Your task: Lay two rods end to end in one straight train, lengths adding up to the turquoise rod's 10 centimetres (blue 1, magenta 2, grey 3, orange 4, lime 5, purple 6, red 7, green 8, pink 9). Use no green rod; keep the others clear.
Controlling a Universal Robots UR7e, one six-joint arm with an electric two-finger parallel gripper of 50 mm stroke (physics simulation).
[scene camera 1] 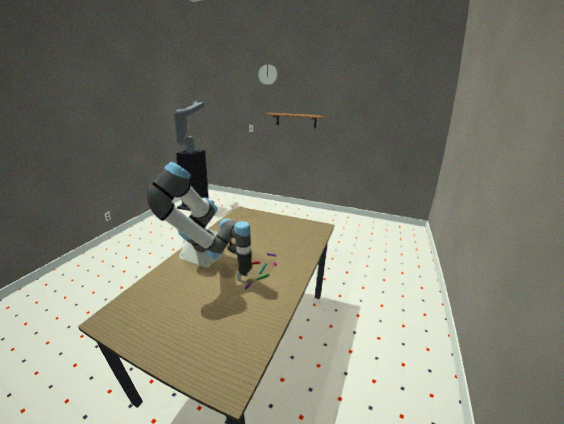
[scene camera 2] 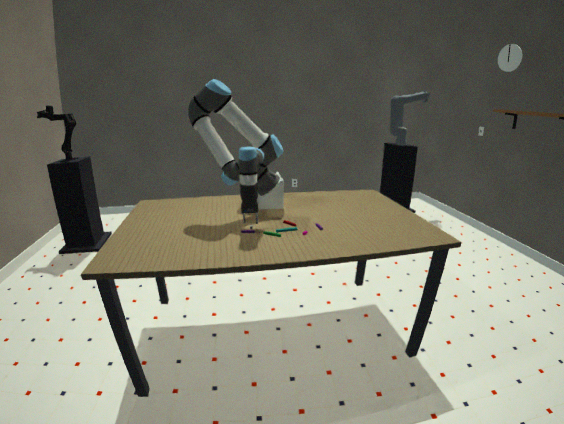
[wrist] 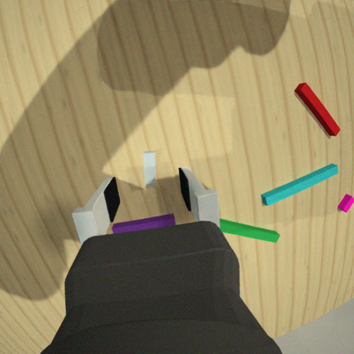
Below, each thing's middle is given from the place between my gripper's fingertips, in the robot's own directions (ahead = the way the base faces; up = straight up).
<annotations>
My gripper is now 90 mm short of the green rod (wrist: 232, 227), 80 mm to the right of it and 20 mm above it. The rest, counted from my hand: turquoise rod (wrist: 271, 196) (60 mm ahead, 150 mm to the left, 20 mm below); then red rod (wrist: 303, 90) (10 mm behind, 190 mm to the left, 20 mm below).
</annotations>
